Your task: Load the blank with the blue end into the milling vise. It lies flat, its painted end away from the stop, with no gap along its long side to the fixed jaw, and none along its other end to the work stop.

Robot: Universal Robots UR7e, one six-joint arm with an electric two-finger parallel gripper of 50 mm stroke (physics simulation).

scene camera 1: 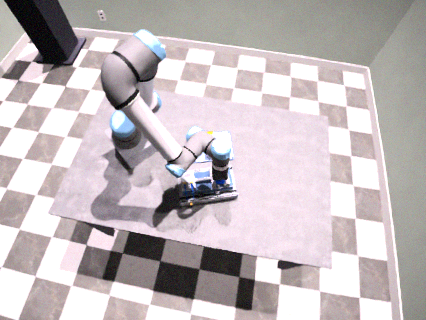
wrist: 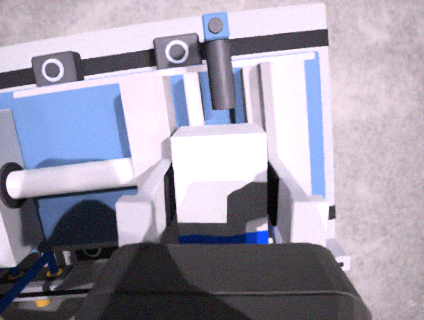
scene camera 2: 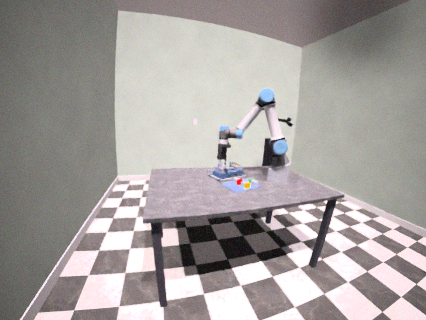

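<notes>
The blank with the blue end (wrist: 220, 155) is a pale block, its blue end nearest the camera in the wrist view. My gripper (wrist: 220, 177) (scene camera 1: 220, 182) (scene camera 2: 222, 165) is shut on it, one finger on each long side. The blank appears to be above the milling vise (scene camera 1: 215, 198) (scene camera 2: 227, 174), over the gap between the pale moving jaw (wrist: 147, 115) and the fixed jaw (wrist: 287, 125) at the right. The work stop (wrist: 221, 75), a dark rod on a blue block, lies beyond the blank's plain end. The blank hides part of the jaw gap; its exact height is unclear.
A white screw rod (wrist: 75, 177) runs to the moving jaw. Two dark clamps (wrist: 56, 69) (wrist: 177, 51) sit on the vise's far edge. A blue mat (scene camera 2: 234, 188) on the table (scene camera 2: 185, 197) holds a red piece (scene camera 2: 239, 181), a yellow piece (scene camera 2: 247, 185) and a green piece (scene camera 2: 251, 181).
</notes>
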